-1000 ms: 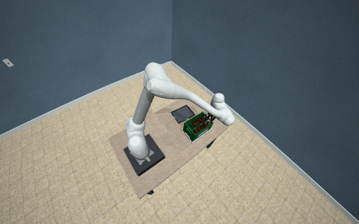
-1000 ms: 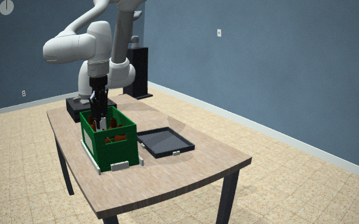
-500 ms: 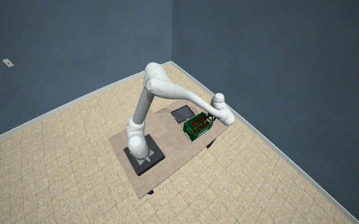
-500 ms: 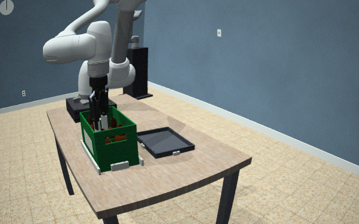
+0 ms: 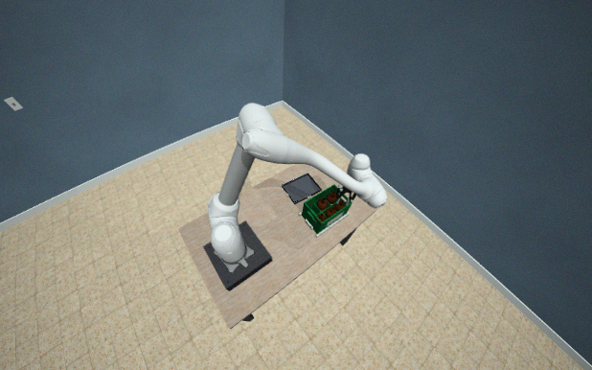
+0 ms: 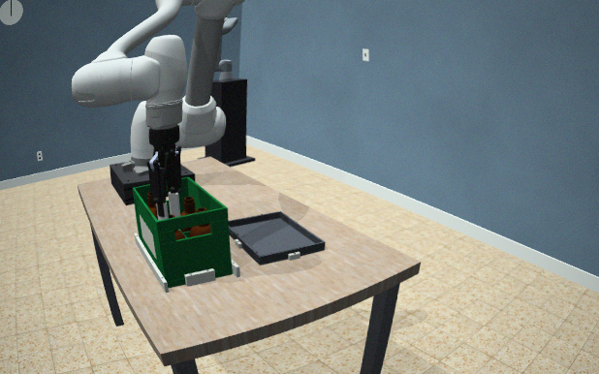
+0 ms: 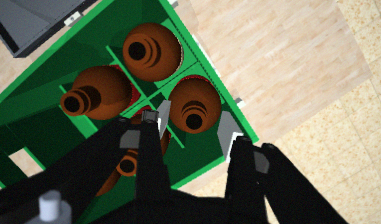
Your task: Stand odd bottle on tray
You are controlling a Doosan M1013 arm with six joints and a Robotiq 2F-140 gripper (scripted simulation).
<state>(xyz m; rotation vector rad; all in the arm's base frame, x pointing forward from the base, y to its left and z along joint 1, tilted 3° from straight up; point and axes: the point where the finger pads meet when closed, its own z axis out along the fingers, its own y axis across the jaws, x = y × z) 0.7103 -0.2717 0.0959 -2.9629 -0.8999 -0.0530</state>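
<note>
The brown bottle lies 90 mm to the left of my hand, 90 mm below it and 10 mm ahead of it. Round my hand: dark tray (330 mm to the left, 160 mm below, 20 mm behind); green crate (90 mm below, 80 mm behind, 60 mm to the left).
</note>
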